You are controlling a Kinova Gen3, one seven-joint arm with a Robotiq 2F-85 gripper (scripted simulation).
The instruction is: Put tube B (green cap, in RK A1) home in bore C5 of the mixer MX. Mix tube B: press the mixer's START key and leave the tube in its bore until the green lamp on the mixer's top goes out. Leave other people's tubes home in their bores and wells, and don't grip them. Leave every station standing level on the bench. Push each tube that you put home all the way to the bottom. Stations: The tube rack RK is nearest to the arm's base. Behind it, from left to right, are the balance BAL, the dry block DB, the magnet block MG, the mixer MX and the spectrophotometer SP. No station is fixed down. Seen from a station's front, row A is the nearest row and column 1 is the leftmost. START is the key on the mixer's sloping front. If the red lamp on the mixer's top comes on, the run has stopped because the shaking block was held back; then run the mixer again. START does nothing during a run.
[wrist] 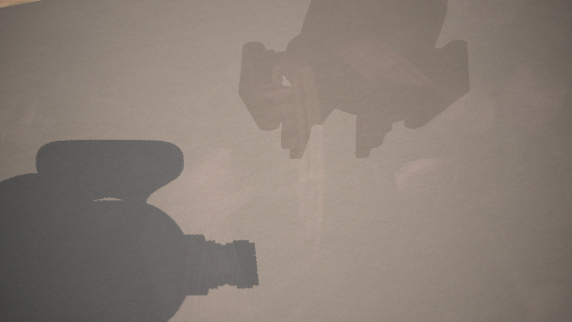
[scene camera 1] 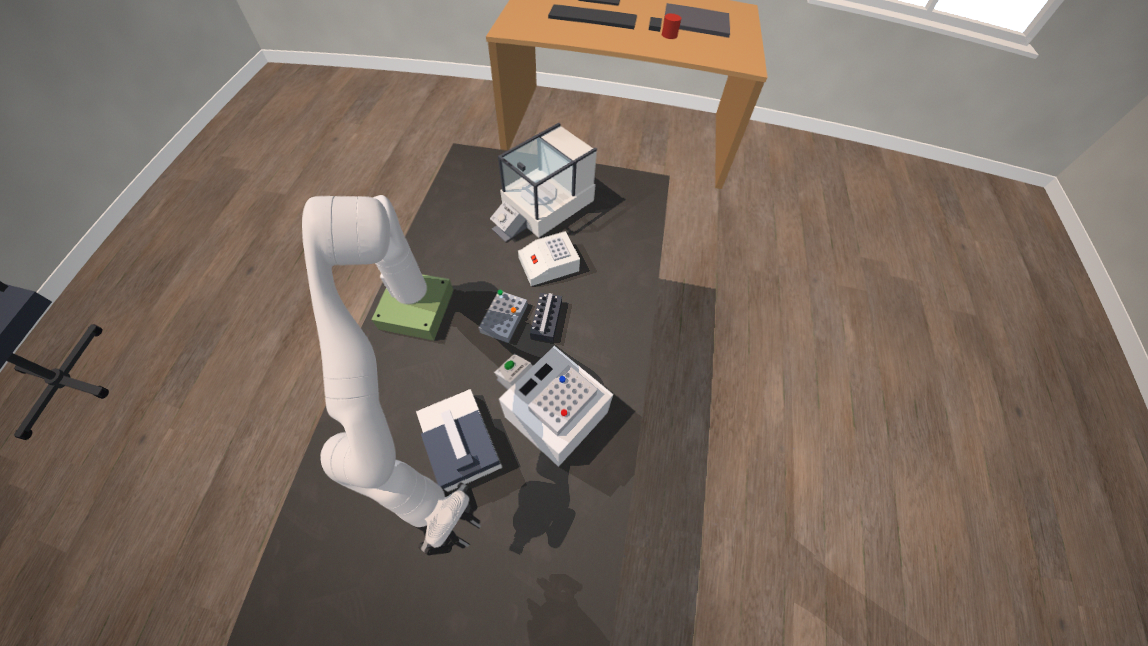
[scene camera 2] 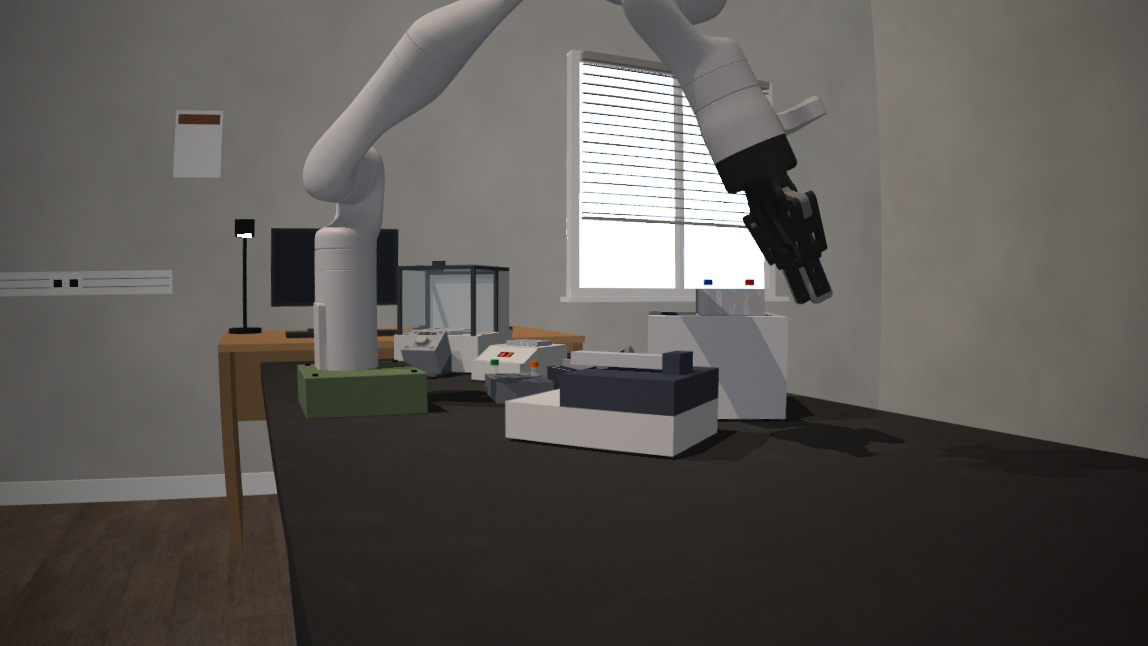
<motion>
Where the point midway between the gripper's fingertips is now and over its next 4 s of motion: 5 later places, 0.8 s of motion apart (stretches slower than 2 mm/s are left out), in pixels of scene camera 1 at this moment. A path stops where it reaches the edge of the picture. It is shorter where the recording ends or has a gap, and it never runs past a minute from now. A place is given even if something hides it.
My gripper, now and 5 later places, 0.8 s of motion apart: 471,534; 473,511; 474,488; 476,466; 478,444; 479,421
</motion>
